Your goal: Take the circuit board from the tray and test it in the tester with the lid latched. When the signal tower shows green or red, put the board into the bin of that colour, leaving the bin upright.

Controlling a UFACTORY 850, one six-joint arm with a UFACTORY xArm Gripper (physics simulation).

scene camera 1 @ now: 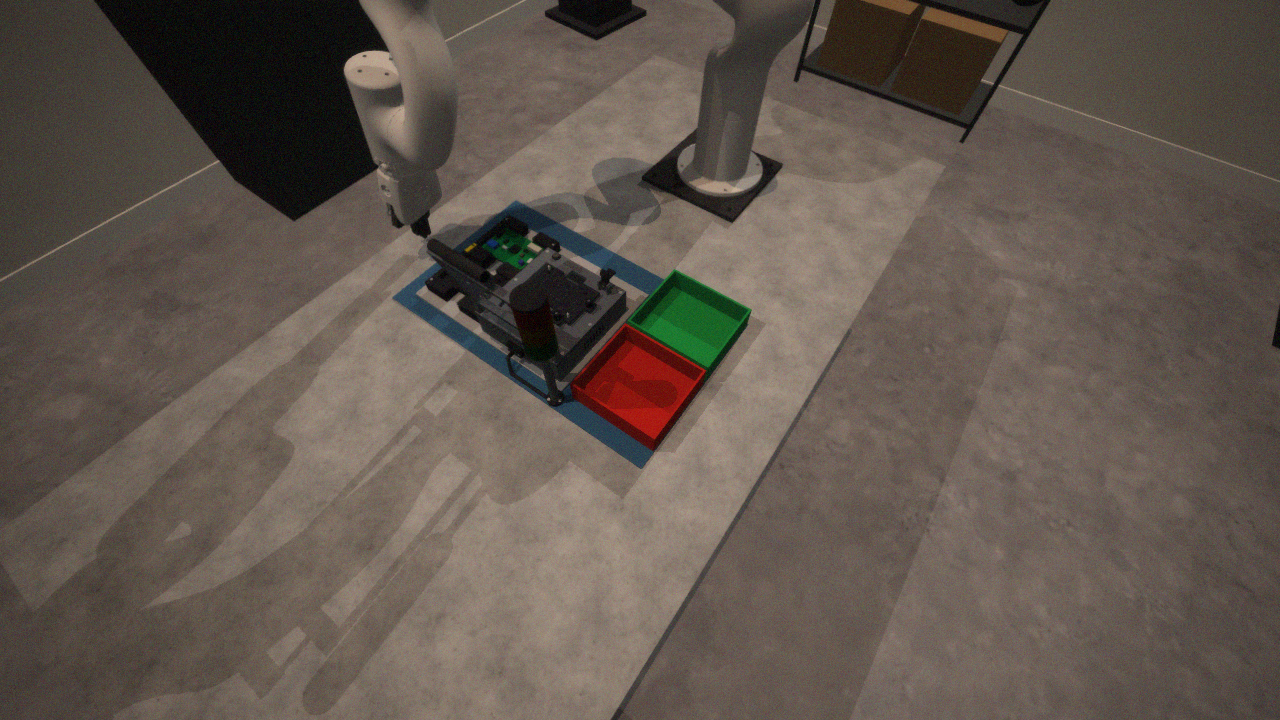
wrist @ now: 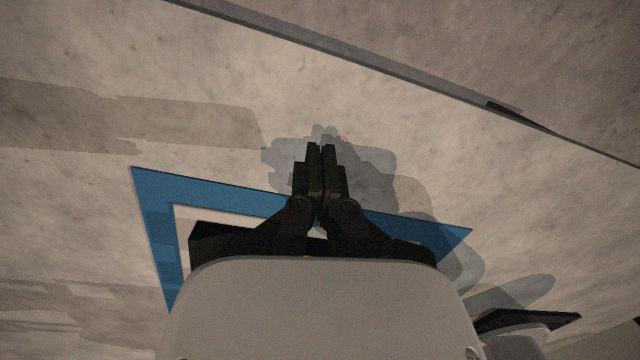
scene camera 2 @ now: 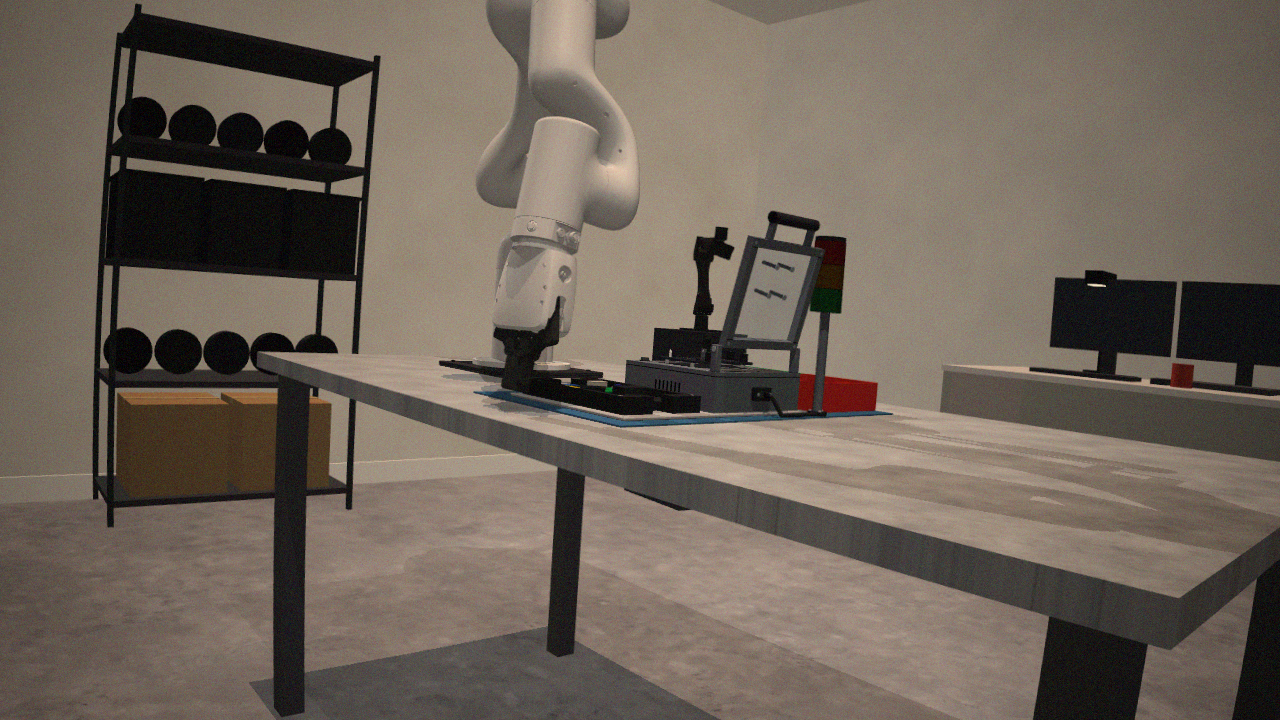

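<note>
My gripper (scene camera 1: 418,230) (scene camera 2: 515,382) (wrist: 317,159) is shut and empty, pointing down low beside the tray's outer end. The green circuit board (scene camera 1: 512,248) (scene camera 2: 609,389) lies in the black tray (scene camera 2: 633,402); the tray and my gripper's body hide most of it in scene view 2 and the wrist view. The grey tester (scene camera 1: 597,334) (scene camera 2: 726,385) stands beside the tray with its lid (scene camera 2: 776,288) raised. The signal tower (scene camera 1: 535,324) (scene camera 2: 828,274) shows no bright lamp. The green bin (scene camera 1: 687,315) and red bin (scene camera 1: 637,376) (scene camera 2: 837,394) stand upright.
A blue outline (scene camera 1: 447,325) (wrist: 215,186) surrounds the tray and tester. A black upright part (scene camera 1: 607,277) (scene camera 2: 704,282) stands at the tester's far side. The raised lid's handle (scene camera 1: 456,260) (scene camera 2: 793,220) reaches towards the tray side. A cable (scene camera 1: 523,382) runs between tester and tower.
</note>
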